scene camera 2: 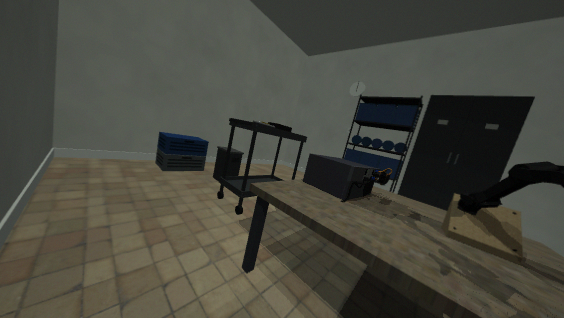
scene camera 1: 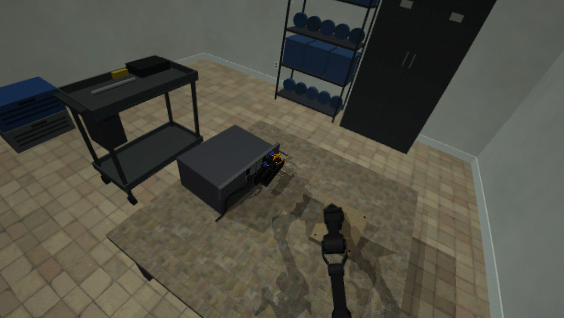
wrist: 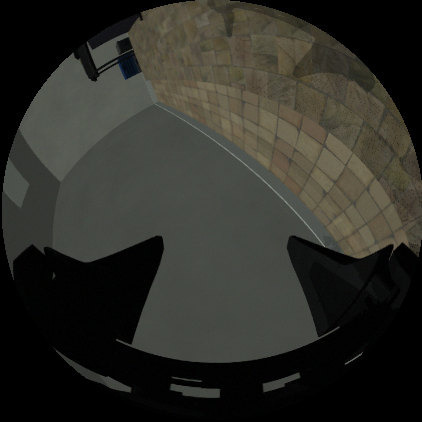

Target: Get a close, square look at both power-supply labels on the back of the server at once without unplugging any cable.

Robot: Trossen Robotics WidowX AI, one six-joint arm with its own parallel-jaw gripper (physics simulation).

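Where they show: gripper, fingertip midpoint: (wrist: pixel 227 243); arm's base, link origin: (scene camera 2: pixel 468 206) (scene camera 1: pixel 333 211).
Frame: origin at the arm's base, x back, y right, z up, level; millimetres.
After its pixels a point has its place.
The server (scene camera 1: pixel 227 157) @[x -605, y -71, z 53 mm] (scene camera 2: pixel 330 175) @[x -608, y -253, z -41 mm] is a dark grey box on the table. Its back faces the arm's side, with black, blue and orange cables (scene camera 1: pixel 272 162) @[x -419, y 93, z 14 mm] (scene camera 2: pixel 381 176) @[x -395, y 19, z 18 mm] bunched there. A black cable hangs at its near corner. The power-supply labels cannot be made out in the scene views and do not show in the wrist view. My gripper (wrist: pixel 227 243) @[x 120, y -665, z 16 mm] is open and empty in the wrist view, facing a bare grey wall. It lies outside both scene views, where parts of the arm show. At the wrist view's top left, part of a dark box edge shows.
The arm stands on a wooden base plate (scene camera 1: pixel 356 223) @[x 121, y 9, z -3 mm] (scene camera 2: pixel 492 232) @[x 87, y -55, z -70 mm] on the table (scene camera 1: pixel 200 250) @[x -430, y -464, z -151 mm] (scene camera 2: pixel 320 212) @[x -460, y -571, z -151 mm]. A black cart (scene camera 1: pixel 145 135) (scene camera 2: pixel 253 160) stands behind the server. Farther back are a shelf rack (scene camera 1: pixel 280 80), a dark cabinet (scene camera 1: pixel 415 65) (scene camera 2: pixel 470 150) and stacked crates (scene camera 1: pixel 30 112) (scene camera 2: pixel 182 151).
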